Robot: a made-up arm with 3 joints. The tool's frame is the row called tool.
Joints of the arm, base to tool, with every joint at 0 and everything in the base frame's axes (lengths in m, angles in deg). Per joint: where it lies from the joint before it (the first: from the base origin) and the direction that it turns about. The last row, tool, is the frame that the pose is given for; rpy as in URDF.
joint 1: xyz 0 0.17 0.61 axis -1 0 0
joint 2: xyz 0.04 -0.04 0.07 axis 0 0 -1
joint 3: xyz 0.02 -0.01 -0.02 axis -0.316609 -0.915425 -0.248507
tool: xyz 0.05 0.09 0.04 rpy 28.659 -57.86 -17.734
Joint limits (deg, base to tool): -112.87..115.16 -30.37..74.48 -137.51..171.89
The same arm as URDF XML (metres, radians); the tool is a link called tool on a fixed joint. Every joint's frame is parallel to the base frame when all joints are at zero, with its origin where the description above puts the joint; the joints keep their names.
<robot name="arm">
  <joint name="tool_fixed" type="fixed">
    <parent link="link3"/>
    <child link="tool"/>
    <origin xyz="0.05 0.09 0.04" rpy="0.5002 -1.0098 -0.3095"/>
  </joint>
  <joint name="joint 3" type="revolute">
    <parent link="link2"/>
    <child link="link3"/>
    <origin xyz="0.02 -0.01 -0.02"/>
    <axis xyz="-0.316609 -0.915425 -0.248507"/>
    <limit lower="-2.4" upper="3"/>
  </joint>
  <joint name="joint 2" type="revolute">
    <parent link="link1"/>
    <child link="link2"/>
    <origin xyz="0.04 -0.04 0.07"/>
    <axis xyz="0 0 -1"/>
    <limit lower="-0.5301" upper="1.2999"/>
  </joint>
  <joint name="joint 1" type="revolute">
    <parent link="base_link"/>
    <child link="link1"/>
    <origin xyz="0 0.17 0.61"/>
    <axis xyz="-1 0 0"/>
    <limit lower="-1.97" upper="2.0099"/>
  </joint>
  <link name="base_link"/>
  <link name="link1"/>
  <link name="link2"/>
  <link name="link3"/>
  <link name="tool"/>
</robot>

